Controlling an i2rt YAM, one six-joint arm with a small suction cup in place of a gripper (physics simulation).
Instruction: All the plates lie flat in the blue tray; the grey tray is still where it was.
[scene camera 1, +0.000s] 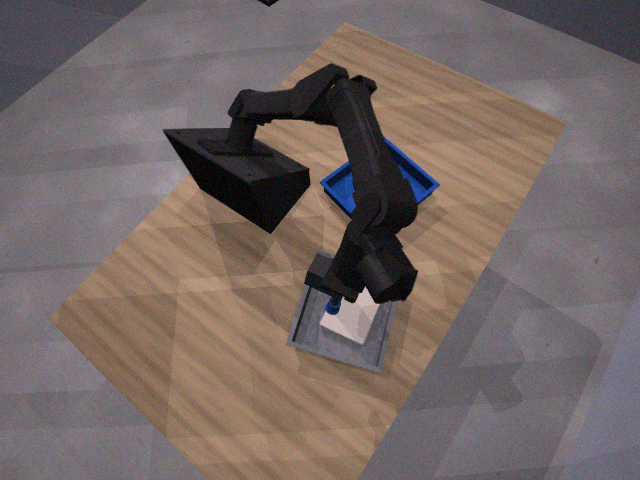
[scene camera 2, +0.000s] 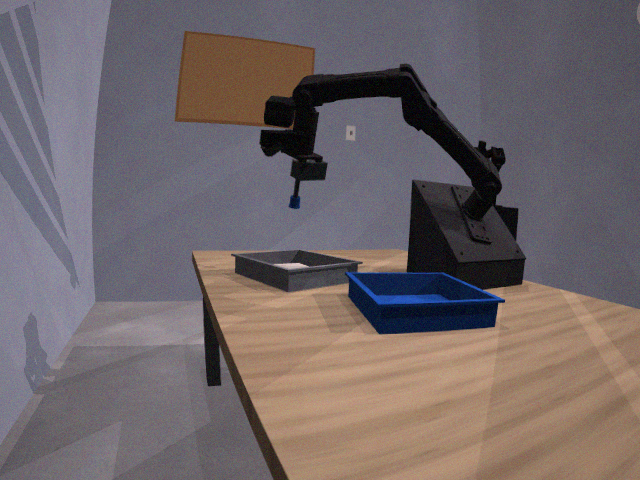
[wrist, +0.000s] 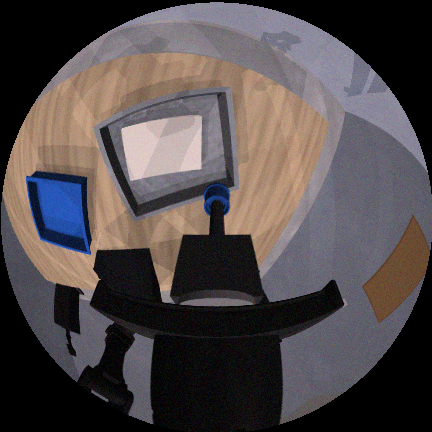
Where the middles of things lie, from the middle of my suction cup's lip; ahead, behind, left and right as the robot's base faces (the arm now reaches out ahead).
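Labels:
The blue tray (scene camera 2: 393, 303) sits 360 mm to the left of my suction cup, 170 mm behind it and 160 mm below it. Then there's the grey tray (scene camera 1: 306, 333), which is 160 mm below my suction cup and 40 mm to the left of it. Going by their middles, that grey tray is the nearest to my suction cup of the things named here.

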